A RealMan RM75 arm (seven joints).
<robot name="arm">
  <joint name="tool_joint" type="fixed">
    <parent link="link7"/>
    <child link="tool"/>
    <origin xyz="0 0 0"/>
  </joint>
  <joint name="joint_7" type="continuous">
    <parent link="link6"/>
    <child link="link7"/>
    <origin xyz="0 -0.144 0" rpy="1.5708 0 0"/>
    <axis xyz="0 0 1"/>
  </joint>
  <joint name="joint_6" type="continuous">
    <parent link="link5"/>
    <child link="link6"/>
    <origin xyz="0 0 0" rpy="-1.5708 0 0"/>
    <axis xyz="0 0 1"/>
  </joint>
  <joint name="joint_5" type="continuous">
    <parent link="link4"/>
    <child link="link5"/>
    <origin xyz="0 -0.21 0" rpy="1.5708 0 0"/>
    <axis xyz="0 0 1"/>
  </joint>
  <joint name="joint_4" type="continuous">
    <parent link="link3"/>
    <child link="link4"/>
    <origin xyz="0 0 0" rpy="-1.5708 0 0"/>
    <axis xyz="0 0 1"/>
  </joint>
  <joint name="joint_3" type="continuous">
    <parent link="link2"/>
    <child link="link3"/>
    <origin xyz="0 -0.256 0" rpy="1.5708 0 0"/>
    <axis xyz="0 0 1"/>
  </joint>
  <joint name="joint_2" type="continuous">
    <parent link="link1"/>
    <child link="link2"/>
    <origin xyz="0 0 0" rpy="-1.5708 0 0"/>
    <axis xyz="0 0 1"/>
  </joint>
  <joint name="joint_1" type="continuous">
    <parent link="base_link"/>
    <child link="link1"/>
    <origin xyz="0 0 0.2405"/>
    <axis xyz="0 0 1"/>
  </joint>
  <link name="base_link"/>
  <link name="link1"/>
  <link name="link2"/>
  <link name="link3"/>
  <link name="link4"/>
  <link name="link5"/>
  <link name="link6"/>
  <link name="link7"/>
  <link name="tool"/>
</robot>
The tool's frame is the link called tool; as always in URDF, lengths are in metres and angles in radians. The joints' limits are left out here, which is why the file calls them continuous.
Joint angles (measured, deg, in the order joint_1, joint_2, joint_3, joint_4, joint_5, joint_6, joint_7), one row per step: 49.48, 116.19, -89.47, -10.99, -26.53, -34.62, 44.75; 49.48, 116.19, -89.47, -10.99, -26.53, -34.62, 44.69; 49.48, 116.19, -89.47, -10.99, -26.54, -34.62, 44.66; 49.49, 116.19, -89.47, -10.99, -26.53, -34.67, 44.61; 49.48, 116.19, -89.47, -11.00, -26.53, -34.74, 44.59; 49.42, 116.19, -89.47, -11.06, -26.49, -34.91, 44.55; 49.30, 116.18, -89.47, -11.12, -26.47, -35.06, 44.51; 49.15, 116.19, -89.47, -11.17, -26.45, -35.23, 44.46; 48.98, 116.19, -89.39, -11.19, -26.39, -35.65, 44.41; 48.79, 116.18, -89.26, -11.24, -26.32, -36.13, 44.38; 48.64, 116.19, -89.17, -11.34, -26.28, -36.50, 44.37; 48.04, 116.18, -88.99, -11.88, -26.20, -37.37, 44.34; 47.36, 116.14, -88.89, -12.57, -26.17, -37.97, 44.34; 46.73, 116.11, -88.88, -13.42, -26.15, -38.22, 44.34; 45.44, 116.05, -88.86, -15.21, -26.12, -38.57, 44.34; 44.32, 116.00, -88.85, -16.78, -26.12, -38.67, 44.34; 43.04, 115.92, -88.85, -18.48, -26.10, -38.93, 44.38; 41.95, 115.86, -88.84, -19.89, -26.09, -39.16, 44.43; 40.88, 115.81, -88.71, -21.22, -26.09, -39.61, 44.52
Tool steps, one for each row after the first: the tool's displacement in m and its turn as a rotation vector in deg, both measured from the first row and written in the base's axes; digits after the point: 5 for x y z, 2 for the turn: 0.00000, 0.00000, 0.00000, 0.01, -0.05, 0.03; 0.00000, -0.00001, -0.00001, 0.01, -0.08, 0.05; -0.00020, 0.00001, 0.00000, 0.02, -0.09, 0.13; -0.00035, -0.00004, 0.00001, 0.01, -0.07, 0.20; -0.00062, -0.00021, 0.00011, 0.04, 0.04, 0.34; -0.00032, -0.00057, 0.00028, 0.06, 0.11, 0.41; 0.00016, -0.00115, 0.00027, 0.06, 0.20, 0.47; 0.00038, -0.00183, 0.00053, 0.10, 0.49, 0.64; 0.00050, -0.00245, 0.00104, 0.19, 0.86, 0.83; 0.00024, -0.00292, 0.00132, 0.24, 1.18, 1.03; 0.00004, -0.00432, 0.00257, 0.48, 1.95, 1.55; 0.00043, -0.00564, 0.00405, 0.74, 2.54, 1.95; 0.00035, -0.00647, 0.00543, 1.02, 2.93, 2.29; 0.00030, -0.00809, 0.00839, 1.63, 3.63, 2.90; 0.00065, -0.00947, 0.01098, 2.17, 4.11, 3.28; 0.00124, -0.01133, 0.01412, 2.77, 4.71, 3.74; 0.00189, -0.01308, 0.01677, 3.26, 5.21, 4.09; 0.00230, -0.01498, 0.01967, 3.79, 5.89, 4.52
